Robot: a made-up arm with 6 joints.
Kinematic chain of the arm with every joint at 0, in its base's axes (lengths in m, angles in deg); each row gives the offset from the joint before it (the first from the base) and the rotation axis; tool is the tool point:
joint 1: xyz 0 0 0.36 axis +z
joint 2: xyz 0.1 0 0 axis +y
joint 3: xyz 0 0 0.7 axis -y
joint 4: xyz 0 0 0.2 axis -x
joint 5: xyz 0.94 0 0 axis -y
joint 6: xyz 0.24 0 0 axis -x
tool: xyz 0 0 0
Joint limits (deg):
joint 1: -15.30..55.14
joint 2: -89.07..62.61
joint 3: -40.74..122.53
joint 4: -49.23..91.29
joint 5: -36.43..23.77
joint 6: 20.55..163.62
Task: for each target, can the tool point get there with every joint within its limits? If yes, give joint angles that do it. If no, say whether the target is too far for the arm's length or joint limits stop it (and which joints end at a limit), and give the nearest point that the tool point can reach.
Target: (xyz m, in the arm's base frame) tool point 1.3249 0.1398 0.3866
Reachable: yes | joints 3.72 18.37 -26.09 45.50 18.23 152.55
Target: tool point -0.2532 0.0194 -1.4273
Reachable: no: joint limits stop it (at a limit: joint 1, joint 2, joint 3) | nearest point 0.2902 0.4808 -0.4712 | short by 1.193 m
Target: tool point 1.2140 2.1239 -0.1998
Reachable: no: too far | nearest point 0.9767 1.4944 0.1355 | short by 0.752 m
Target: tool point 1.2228 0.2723 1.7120
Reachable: yes | joints 9.18 19.47 51.57 -36.07 -31.43 48.47
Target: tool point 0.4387 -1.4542 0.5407
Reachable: no: joint limits stop it (at a limit: joint 1, joint 3, joint 5) | nearest point 0.9744 -0.4125 0.6025 | short by 1.173 m
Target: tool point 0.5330 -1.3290 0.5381
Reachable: no: joint limits stop it (at a limit: joint 1, joint 3, joint 5) | nearest point 0.9806 -0.4146 0.5825 | short by 1.019 m
